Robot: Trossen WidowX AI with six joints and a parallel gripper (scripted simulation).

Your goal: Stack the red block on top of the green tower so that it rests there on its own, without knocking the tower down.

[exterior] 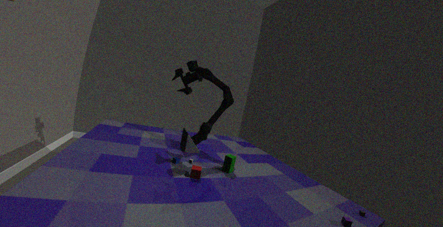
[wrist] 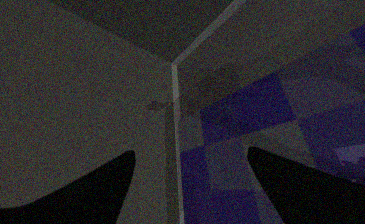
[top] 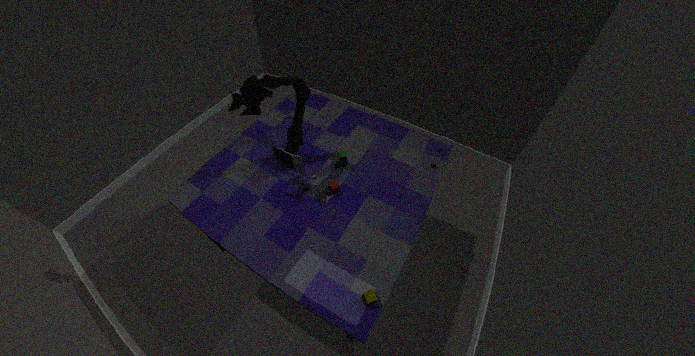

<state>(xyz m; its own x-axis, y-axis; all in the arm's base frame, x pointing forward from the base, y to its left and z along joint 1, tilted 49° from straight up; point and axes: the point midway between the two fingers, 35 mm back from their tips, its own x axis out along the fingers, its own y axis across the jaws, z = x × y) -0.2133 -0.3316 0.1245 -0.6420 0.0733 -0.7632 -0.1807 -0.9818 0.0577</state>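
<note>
Now: the red block 540 mm ahead of my gripper tip, 370 mm below it and 40 mm to the left of it. Round my gripper tip: yellow block: 930 mm ahead, 410 mm to the right, 360 mm below; small blue block: 410 mm ahead, 370 mm below, 10 mm to the right; tiny white piece: 400 mm ahead, 380 mm below, 70 mm to the left.
</note>
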